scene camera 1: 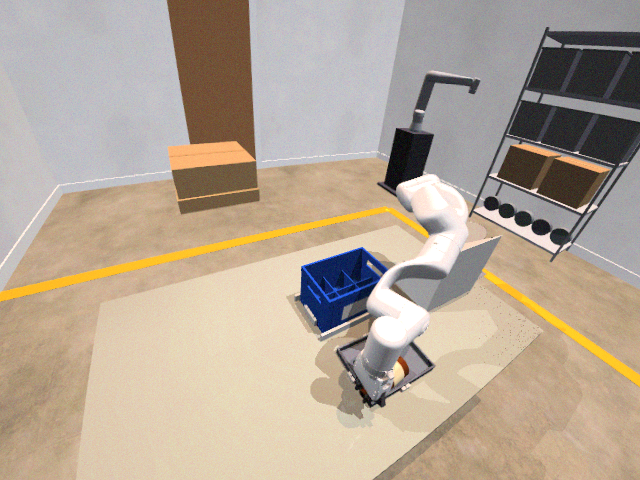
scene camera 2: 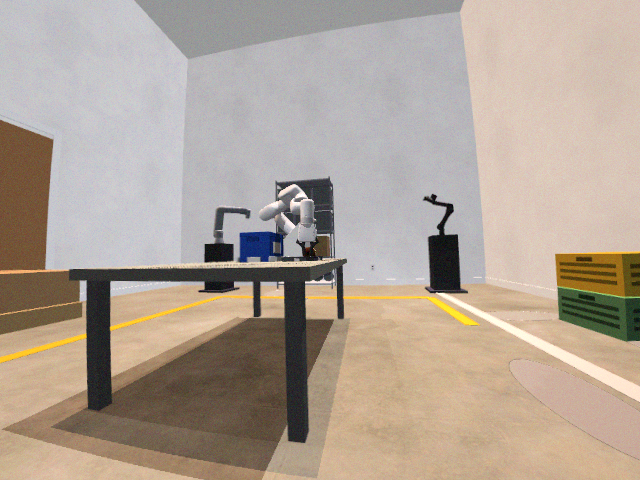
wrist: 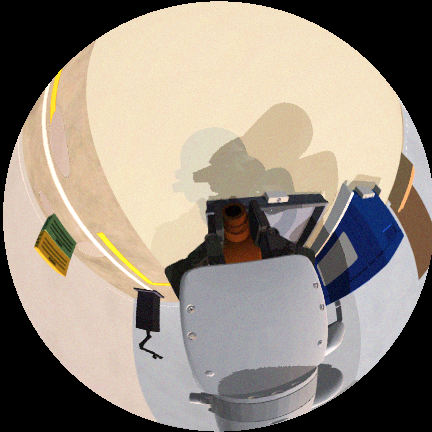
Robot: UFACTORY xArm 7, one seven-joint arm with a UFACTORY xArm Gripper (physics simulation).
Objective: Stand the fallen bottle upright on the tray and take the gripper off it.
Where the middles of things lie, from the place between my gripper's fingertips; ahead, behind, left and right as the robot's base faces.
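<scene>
Grey tray [scene camera 1: 416,364]: 130 mm behind my hand, 70 mm to the right, 30 mm below. Brown bottle [wrist: 238,246]: my hand 10 mm below it, 10 mm to the left of it, 70 mm past it.
</scene>
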